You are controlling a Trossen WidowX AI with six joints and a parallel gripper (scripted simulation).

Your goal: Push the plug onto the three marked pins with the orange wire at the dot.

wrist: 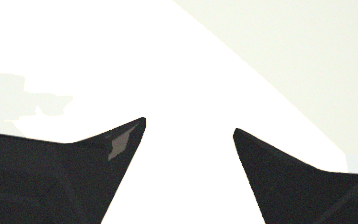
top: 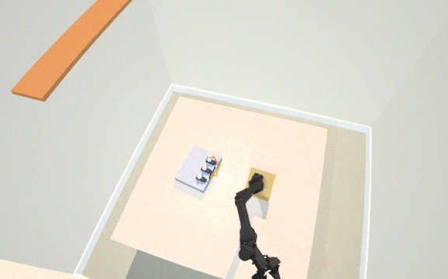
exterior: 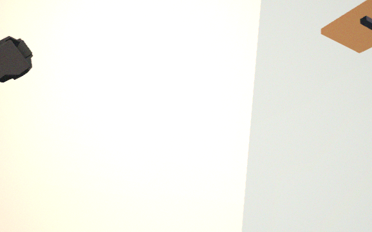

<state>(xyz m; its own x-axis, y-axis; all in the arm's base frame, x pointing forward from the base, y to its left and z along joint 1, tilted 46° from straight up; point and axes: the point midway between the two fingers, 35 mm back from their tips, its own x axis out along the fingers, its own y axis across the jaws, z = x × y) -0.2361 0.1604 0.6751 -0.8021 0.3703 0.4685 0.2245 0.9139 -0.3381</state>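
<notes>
Right now the blue band is 60 cm to the right of my gripper tip, 60 cm ahead of it and 43 cm below it. Also, from my gripper tip: black pin strip (60 cm ahead, 59 cm to the right, 44 cm below); green band (60 cm ahead, 59 cm to the right, 45 cm below).
</notes>
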